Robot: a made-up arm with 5 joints. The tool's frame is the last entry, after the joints. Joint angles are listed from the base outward. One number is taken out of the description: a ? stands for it. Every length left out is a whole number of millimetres.
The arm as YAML. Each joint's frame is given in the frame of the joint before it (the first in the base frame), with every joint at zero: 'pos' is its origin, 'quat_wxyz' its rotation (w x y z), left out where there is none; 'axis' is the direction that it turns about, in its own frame. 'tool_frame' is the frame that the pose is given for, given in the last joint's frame.
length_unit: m
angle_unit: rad
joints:
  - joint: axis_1
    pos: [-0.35, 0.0, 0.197]
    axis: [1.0, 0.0, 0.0]
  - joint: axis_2
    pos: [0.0, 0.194, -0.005]
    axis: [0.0, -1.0, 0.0]
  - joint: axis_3
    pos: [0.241, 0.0, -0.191]
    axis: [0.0, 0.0, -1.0]
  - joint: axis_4
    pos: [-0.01, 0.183, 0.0]
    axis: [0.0, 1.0, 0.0]
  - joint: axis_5
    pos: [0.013, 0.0, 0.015]
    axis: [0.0, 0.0, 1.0]
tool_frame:
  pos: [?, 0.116, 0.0]
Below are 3 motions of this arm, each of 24 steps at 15 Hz.
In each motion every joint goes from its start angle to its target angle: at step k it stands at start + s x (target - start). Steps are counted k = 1, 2, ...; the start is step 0. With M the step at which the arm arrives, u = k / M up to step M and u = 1 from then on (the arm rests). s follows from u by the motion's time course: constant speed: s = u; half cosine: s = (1 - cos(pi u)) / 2; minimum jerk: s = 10 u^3 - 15 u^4 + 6 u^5.
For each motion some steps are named. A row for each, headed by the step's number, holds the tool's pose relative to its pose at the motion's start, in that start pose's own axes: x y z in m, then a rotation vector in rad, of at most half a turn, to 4 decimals.
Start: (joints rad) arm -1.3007 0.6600 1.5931 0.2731 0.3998
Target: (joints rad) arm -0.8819 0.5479 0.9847 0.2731 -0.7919
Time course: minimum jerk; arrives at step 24
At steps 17, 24:
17: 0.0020 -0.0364 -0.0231 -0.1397 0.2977 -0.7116
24: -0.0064 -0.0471 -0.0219 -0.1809 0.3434 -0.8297

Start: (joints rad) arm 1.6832 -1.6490 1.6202 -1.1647 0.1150
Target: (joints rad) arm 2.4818 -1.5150 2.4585 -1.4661 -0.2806
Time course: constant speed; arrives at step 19
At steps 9, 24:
9: 0.0061 -0.1017 0.0854 0.0002 -0.1448 -0.2545
24: 0.0099 -0.2479 0.1429 0.0130 -0.2555 -0.5138

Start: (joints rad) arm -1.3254 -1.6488 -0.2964 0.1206 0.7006
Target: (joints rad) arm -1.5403 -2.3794 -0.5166 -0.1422 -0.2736
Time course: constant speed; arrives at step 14
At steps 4, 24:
4: 0.0047 -0.0077 -0.0260 0.1291 0.0597 -0.2692
24: -0.0140 -0.0235 -0.0642 0.4570 0.2947 -0.9435

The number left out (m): 0.072
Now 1 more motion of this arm.
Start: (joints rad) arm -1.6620 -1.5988 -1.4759 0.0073 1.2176
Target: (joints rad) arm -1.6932 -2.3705 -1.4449 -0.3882 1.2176
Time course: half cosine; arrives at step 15
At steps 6, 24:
6: 0.0426 0.0174 0.0117 -0.0128 -0.2859 -0.0375
24: 0.1166 0.0407 0.0696 -0.0266 -0.8052 -0.2039

